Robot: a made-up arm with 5 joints. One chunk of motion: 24 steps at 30 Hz.
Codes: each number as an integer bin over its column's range. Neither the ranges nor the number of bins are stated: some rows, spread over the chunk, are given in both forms.
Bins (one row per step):
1: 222 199 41 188 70
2: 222 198 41 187 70
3: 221 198 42 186 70
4: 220 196 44 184 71
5: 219 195 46 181 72
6: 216 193 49 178 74
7: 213 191 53 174 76
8: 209 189 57 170 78
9: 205 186 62 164 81
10: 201 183 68 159 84
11: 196 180 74 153 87
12: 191 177 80 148 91
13: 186 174 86 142 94
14: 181 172 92 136 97
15: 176 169 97 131 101
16: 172 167 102 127 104
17: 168 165 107 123 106
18: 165 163 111 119 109
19: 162 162 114 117 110
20: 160 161 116 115 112
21: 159 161 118 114 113
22: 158 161 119 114 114
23: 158 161 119 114 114
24: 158 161 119 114 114
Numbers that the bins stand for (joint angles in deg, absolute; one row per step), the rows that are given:
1: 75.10 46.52 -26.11 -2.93 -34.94
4: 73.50 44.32 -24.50 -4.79 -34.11
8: 64.73 39.17 -17.52 -11.27 -28.32
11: 54.36 32.56 -8.39 -19.14 -20.88
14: 42.39 26.68 1.28 -27.01 -12.61
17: 32.02 21.54 9.33 -33.02 -5.17
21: 24.84 18.60 15.24 -37.19 0.62
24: 24.04 18.60 15.78 -37.19 1.44
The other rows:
2: 75.10 45.79 -26.11 -3.40 -34.94
3: 74.30 45.79 -25.58 -3.86 -34.94
5: 72.70 43.58 -23.43 -6.17 -33.29
6: 70.31 42.11 -21.82 -7.56 -31.63
7: 67.92 40.64 -19.67 -9.42 -29.98
9: 61.54 36.97 -14.83 -14.04 -25.84
10: 58.34 34.77 -11.61 -16.36 -23.36
12: 50.37 30.36 -5.17 -21.45 -17.58
13: 46.38 28.15 -1.95 -24.23 -15.09
15: 38.40 24.48 3.96 -29.32 -9.31
16: 35.21 23.01 6.65 -31.17 -6.83
18: 29.63 20.07 11.48 -34.87 -2.69
19: 27.24 19.34 13.09 -35.80 -1.87
20: 25.64 18.60 14.16 -36.73 -0.21
22: 24.04 18.60 15.78 -37.19 1.44
23: 24.04 18.60 15.78 -37.19 1.44

